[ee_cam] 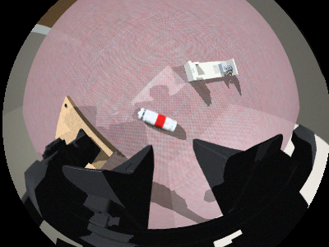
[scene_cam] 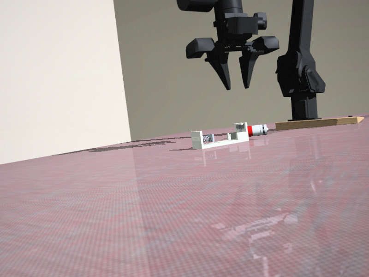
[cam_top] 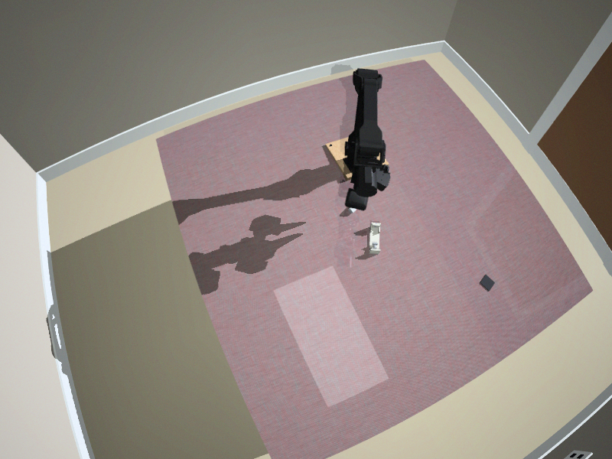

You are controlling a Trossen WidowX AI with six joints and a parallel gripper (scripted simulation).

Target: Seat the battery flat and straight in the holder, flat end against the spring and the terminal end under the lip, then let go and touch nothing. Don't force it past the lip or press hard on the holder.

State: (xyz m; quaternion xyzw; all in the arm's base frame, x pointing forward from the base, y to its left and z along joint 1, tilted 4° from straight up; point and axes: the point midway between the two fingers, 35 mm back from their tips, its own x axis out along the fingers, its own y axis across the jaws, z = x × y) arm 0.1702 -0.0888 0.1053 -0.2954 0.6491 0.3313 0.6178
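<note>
My gripper tip is 10 mm past the battery, 10 mm to the right of it and 90 mm above it.
</note>
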